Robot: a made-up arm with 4 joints. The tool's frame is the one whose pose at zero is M. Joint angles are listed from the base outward.
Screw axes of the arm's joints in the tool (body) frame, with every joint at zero. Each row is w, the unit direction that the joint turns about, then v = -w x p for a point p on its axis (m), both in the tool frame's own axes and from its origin. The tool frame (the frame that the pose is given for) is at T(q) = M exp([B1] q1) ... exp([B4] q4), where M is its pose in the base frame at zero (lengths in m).
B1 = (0, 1, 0, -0.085, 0, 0.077)
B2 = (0, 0, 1, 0.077, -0.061, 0)
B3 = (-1, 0, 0, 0, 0.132, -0.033)
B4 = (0, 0, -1, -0.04, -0.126, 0)
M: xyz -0.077 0.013 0.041 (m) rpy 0 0 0 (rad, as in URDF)
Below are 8 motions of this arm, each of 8 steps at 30 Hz.
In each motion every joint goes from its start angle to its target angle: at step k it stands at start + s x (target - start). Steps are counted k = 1, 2, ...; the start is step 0. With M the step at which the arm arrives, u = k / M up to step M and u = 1 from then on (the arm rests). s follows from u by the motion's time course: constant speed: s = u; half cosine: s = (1 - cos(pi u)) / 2; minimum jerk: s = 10 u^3 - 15 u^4 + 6 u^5.
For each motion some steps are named. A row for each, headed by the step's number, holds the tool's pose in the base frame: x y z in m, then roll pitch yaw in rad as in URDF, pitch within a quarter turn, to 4 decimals.
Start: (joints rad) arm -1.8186 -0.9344 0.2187 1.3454
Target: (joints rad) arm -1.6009 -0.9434 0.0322 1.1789
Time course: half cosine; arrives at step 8
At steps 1, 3, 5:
1: 0.1317 0.1654 -0.0945 1.6611 0.7203 -1.6365
3: 0.1205 0.1568 -0.1038 1.6348 0.6704 -1.6263
5: 0.1042 0.1450 -0.1155 1.6008 0.6031 -1.6067

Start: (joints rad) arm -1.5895 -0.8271 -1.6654 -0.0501
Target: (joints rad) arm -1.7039 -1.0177 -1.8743 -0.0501
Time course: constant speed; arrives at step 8
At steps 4, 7, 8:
4: 0.2228 -0.0121 -0.1065 -2.8120 -0.6308 -1.6876
7: 0.2441 0.0045 -0.1026 -2.6941 -0.5513 -1.7015
8: 0.2512 0.0102 -0.1005 -2.6555 -0.5248 -1.7044

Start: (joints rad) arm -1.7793 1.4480 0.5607 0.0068
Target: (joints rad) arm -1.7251 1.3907 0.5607 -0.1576
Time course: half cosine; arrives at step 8
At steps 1, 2, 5, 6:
1: 0.1225 0.0280 0.1396 -2.3396 -0.1227 1.5969
2: 0.1242 0.0289 0.1370 -2.3323 -0.1160 1.5851
5: 0.1324 0.0333 0.1235 -2.2962 -0.0803 1.5269
6: 0.1347 0.0345 0.1194 -2.2856 -0.0690 1.5102

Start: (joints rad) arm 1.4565 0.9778 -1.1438 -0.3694
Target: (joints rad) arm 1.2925 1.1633 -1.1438 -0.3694
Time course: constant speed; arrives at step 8
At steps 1, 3, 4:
1: -0.0715 -0.0624 -0.0046 2.4120 0.3359 1.1608
3: -0.0649 -0.0559 -0.0142 2.3917 0.2775 1.1618
4: -0.0614 -0.0526 -0.0188 2.3816 0.2485 1.1635

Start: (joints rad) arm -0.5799 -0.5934 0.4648 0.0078
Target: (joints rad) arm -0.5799 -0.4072 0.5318 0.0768
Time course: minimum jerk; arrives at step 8
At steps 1, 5, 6, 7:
1: -0.0042 0.1057 -0.0123 -0.1117 -0.4736 -0.6854
5: -0.0066 0.0977 -0.0154 -0.1989 -0.5260 -0.5981
6: -0.0071 0.0958 -0.0161 -0.2205 -0.5389 -0.5760
7: -0.0073 0.0947 -0.0164 -0.2317 -0.5455 -0.5646

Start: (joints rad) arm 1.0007 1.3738 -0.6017 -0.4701
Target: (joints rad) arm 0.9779 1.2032 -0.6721 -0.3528
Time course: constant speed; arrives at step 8
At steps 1, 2, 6, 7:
1: -0.0040 0.0113 0.0293 1.5979 -0.2723 1.4390
2: -0.0040 0.0088 0.0276 1.6013 -0.2402 1.4253
6: -0.0047 -0.0021 0.0214 1.6118 -0.1128 1.3704
7: -0.0050 -0.0050 0.0200 1.6138 -0.0812 1.3566

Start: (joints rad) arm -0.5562 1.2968 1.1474 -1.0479
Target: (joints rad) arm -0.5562 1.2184 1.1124 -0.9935
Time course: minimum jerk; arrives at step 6
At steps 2, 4, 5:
2: 0.0648 0.0274 -0.1966 -1.7358 0.8771 1.1787
4: 0.0594 0.0347 -0.1922 -1.6867 0.8261 1.1832
5: 0.0579 0.0369 -0.1908 -1.6729 0.8105 1.1835

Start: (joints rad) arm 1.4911 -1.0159 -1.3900 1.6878
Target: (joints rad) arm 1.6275 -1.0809 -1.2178 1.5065
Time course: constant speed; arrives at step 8
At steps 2, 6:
2: -0.2520 0.1644 0.4663 -0.5343 -0.1833 -3.0886
6: -0.2201 0.1642 0.4764 -0.5356 -0.2827 -2.9695

